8 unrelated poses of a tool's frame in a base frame.
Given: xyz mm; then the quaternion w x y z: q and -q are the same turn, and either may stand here.
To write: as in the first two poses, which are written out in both.
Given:
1: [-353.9 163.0 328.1 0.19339 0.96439 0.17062 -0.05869]
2: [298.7 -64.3 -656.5 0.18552 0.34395 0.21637 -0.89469]
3: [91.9 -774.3 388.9 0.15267 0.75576 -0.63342 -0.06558]
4: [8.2 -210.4 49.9 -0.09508 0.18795 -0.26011 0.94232]
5: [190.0 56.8 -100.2 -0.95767 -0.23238 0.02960 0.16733]
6: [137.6 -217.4 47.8 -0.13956 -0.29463 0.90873 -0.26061]
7: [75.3 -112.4 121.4 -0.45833 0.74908 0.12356 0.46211]
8: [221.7 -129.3 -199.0 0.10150 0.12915 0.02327 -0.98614]
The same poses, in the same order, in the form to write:
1: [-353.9 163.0 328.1 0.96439 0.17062 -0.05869 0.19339]
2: [298.7 -64.3 -656.5 0.34395 0.21637 -0.89469 0.18552]
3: [91.9 -774.3 388.9 0.75576 -0.63342 -0.06558 0.15267]
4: [8.2 -210.4 49.9 -0.18795 0.26011 -0.94232 0.09508]
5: [190.0 56.8 -100.2 0.23238 -0.02960 -0.16733 0.95767]
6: [137.6 -217.4 47.8 0.29463 -0.90873 0.26061 0.13956]
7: [75.3 -112.4 121.4 -0.74908 -0.12356 -0.46211 0.45833]
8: [221.7 -129.3 -199.0 0.12915 0.02327 -0.98614 0.10150]
